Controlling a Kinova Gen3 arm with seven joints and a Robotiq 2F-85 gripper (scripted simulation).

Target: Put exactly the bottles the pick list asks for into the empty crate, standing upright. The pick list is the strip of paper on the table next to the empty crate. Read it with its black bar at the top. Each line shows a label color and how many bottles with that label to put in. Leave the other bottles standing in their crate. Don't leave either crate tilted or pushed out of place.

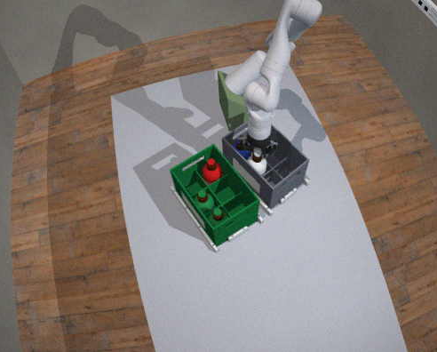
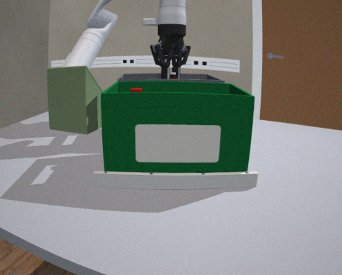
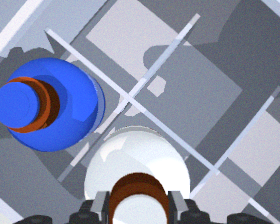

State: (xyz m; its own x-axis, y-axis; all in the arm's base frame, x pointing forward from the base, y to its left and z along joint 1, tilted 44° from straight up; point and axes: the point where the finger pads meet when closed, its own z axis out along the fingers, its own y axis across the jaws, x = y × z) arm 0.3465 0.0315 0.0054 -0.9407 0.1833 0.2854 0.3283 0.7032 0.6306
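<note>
The white-label bottle lies 70 mm below my hand. Also, from my hand: grey crate 100 mm below, 40 mm to the left, 20 mm behind; blue-label bottle 100 mm below, 80 mm behind, 50 mm to the right; red-label bottle 160 mm to the right, 100 mm below, 10 mm behind.
</note>
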